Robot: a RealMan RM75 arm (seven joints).
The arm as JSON. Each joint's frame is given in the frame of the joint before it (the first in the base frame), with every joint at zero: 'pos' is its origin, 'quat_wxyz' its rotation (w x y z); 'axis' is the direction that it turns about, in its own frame. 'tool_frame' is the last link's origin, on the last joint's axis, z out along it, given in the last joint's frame.
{
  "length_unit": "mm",
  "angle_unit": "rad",
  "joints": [
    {
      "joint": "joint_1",
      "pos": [
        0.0,
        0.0,
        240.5
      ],
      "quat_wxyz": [
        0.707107,
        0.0,
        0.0,
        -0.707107
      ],
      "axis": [
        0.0,
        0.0,
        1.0
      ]
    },
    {
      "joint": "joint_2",
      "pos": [
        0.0,
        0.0,
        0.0
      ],
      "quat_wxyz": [
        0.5,
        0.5,
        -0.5,
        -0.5
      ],
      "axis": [
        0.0,
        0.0,
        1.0
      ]
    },
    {
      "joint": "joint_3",
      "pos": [
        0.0,
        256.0,
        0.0
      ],
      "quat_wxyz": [
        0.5,
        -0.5,
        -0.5,
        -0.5
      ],
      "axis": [
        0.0,
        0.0,
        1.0
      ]
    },
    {
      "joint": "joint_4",
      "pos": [
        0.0,
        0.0,
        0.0
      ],
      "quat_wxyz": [
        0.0,
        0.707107,
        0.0,
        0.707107
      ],
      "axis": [
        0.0,
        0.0,
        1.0
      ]
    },
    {
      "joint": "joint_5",
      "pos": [
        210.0,
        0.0,
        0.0
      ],
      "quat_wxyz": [
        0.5,
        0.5,
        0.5,
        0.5
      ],
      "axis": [
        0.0,
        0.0,
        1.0
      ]
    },
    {
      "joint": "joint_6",
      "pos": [
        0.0,
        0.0,
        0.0
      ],
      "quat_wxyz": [
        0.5,
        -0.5,
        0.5,
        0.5
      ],
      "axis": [
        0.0,
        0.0,
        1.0
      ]
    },
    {
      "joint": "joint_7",
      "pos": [
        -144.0,
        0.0,
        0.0
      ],
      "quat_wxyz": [
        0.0,
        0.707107,
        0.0,
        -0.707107
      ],
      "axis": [
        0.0,
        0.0,
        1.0
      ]
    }
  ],
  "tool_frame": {
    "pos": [
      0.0,
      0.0,
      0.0
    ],
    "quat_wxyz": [
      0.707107,
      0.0,
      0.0,
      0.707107
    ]
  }
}
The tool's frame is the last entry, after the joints.
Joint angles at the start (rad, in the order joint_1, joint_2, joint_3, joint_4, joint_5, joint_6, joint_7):
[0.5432, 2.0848, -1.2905, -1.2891, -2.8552, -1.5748, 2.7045]
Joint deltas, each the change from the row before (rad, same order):
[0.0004, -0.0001, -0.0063, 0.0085, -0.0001, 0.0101, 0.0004]
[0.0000, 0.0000, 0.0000, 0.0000, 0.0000, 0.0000, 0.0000]
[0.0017, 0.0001, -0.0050, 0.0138, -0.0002, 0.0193, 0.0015]
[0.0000, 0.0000, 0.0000, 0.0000, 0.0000, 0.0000, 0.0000]
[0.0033, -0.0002, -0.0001, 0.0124, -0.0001, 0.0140, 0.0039]
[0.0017, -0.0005, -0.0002, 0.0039, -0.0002, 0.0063, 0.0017]
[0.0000, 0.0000, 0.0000, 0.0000, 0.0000, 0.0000, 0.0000]
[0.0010, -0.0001, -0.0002, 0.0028, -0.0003, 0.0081, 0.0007]
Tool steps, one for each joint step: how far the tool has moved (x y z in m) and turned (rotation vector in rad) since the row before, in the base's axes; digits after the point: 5 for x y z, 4 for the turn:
[0.00085, 0.00047, -0.00181, -0.0014, -0.0024, 0.0026]
[0.00000, 0.00000, 0.00000, 0.0000, 0.0000, 0.0000]
[0.00131, 0.00157, -0.00222, 0.0043, -0.0011, 0.0040]
[0.00000, 0.00000, 0.00000, 0.0000, 0.0000, 0.0000]
[0.00101, 0.00156, -0.00129, 0.0064, 0.0010, -0.0008]
[0.00013, 0.00097, -0.00021, 0.0039, -0.0001, 0.0014]
[0.00000, 0.00000, 0.00000, 0.0000, 0.0000, 0.0000]
[0.00004, 0.00111, -0.00020, 0.0050, 0.0001, 0.0035]

